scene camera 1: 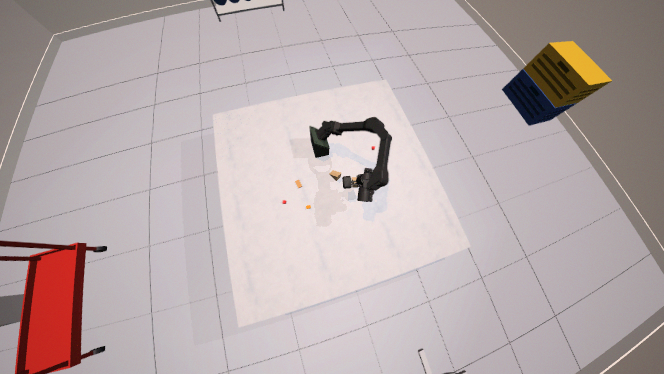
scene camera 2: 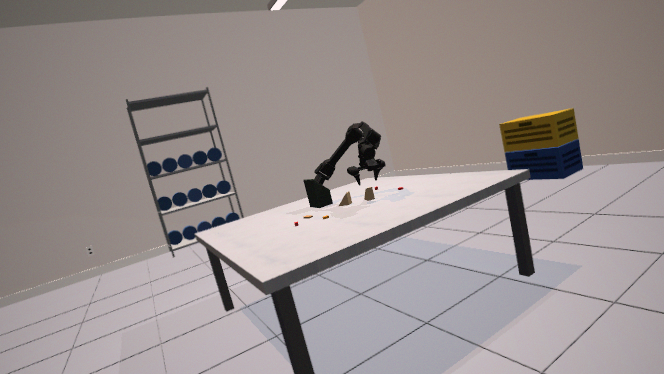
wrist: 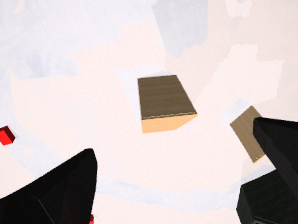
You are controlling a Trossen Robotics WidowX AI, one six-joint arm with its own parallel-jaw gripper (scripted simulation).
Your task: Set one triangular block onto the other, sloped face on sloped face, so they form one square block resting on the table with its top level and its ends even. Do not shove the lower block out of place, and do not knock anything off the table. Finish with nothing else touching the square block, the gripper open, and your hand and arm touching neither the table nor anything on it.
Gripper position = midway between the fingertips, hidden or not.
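There is a triangular block (wrist: pixel 242 126) that I can see, and a triangular block (wrist: pixel 165 105) as well. My gripper (wrist: pixel 179 142) holds nothing; it is open.
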